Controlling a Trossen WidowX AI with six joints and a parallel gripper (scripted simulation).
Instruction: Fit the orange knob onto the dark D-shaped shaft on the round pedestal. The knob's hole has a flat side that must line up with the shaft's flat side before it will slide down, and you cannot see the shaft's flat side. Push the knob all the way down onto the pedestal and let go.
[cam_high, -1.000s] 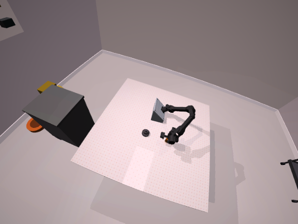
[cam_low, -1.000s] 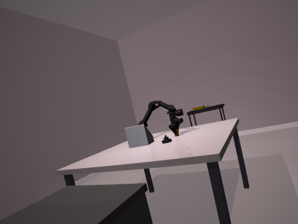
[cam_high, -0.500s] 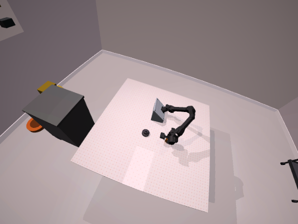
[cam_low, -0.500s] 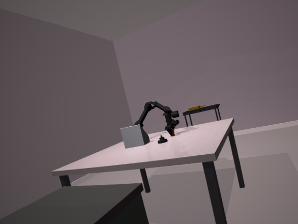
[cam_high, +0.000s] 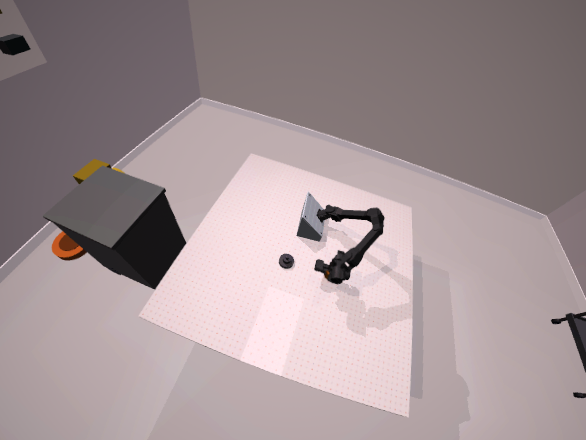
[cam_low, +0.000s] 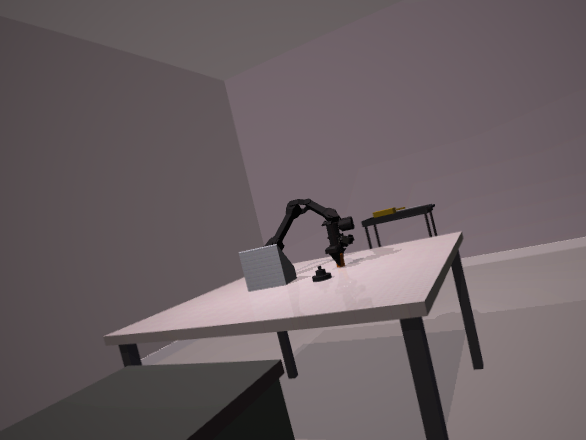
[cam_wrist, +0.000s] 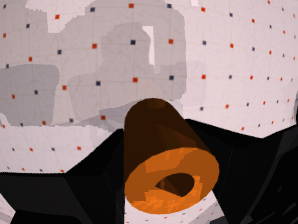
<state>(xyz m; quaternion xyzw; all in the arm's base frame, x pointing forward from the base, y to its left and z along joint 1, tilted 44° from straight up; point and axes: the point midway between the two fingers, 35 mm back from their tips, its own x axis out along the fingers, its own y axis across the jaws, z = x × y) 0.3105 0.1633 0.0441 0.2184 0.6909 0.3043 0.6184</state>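
Right now the dark round pedestal is 10 mm ahead of my gripper tip, 240 mm to the right of it and 20 mm above it. From my gripper tip the other things lie so: orange knob (20 mm above).
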